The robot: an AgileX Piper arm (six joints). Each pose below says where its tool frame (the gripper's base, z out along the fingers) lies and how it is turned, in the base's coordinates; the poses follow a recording.
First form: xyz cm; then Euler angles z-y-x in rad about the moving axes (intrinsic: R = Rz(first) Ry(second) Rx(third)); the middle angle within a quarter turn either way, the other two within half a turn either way.
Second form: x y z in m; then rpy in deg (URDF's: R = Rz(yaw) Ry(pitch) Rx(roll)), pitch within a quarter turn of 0, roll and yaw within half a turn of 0. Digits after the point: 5 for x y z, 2 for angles.
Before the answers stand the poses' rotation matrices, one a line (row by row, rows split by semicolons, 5 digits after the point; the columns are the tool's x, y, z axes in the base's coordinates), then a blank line. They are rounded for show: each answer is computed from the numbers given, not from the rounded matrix.
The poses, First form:
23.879 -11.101 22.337 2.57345 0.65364 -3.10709
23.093 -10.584 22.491 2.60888 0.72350 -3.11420
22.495 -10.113 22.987 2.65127 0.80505 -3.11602
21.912 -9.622 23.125 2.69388 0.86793 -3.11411
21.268 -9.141 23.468 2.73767 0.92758 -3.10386
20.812 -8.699 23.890 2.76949 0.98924 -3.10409
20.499 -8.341 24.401 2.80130 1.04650 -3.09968
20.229 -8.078 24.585 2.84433 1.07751 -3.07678
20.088 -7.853 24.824 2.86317 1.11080 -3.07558
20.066 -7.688 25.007 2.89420 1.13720 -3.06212
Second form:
-0.66916 0.55543 0.49369; 0.42716 0.83111 -0.35607; -0.60808 -0.02739 -0.79340
-0.64564 0.52330 0.55615; 0.38065 0.85190 -0.35969; -0.66201 -0.02053 -0.74921
-0.61142 0.48702 0.62368; 0.32638 0.87321 -0.36191; -0.72087 -0.01772 -0.69285
-0.58270 0.45164 0.67564; 0.27983 0.89202 -0.35495; -0.76299 -0.01776 -0.64616
-0.55151 0.42050 0.72043; 0.23573 0.90701 -0.34895; -0.80017 -0.02263 -0.59935
-0.51173 0.39251 0.76424; 0.19972 0.91952 -0.33852; -0.83561 -0.02060 -0.54894
-0.47190 0.36766 0.80133; 0.16708 0.92972 -0.32817; -0.86568 -0.02098 -0.50016
-0.45276 0.34683 0.82141; 0.13870 0.93743 -0.31937; -0.88078 -0.03067 -0.47253
-0.42685 0.33107 0.84154; 0.12201 0.94315 -0.30916; -0.89605 -0.02928 -0.44298
-0.40735 0.31395 0.85761; 0.10288 0.94885 -0.29849; -0.90746 -0.03335 -0.41881

0.23879 -0.11101 0.22337 -178.02 37.45 147.45
0.23093 -0.10584 0.22491 -178.43 41.45 149.48
0.22495 -0.10113 0.22987 -178.53 46.13 151.91
0.21912 -0.09622 0.23125 -178.43 49.73 154.35
0.21268 -0.09141 0.23468 -177.84 53.15 156.86
0.20812 -0.08699 0.23890 -177.85 56.68 158.68
0.20499 -0.08341 0.24401 -177.60 59.96 160.50
0.20229 -0.08078 0.24585 -176.29 61.74 162.97
0.20088 -0.07853 0.24824 -176.22 63.64 164.05
0.20066 -0.07688 0.25007 -175.45 65.16 165.83

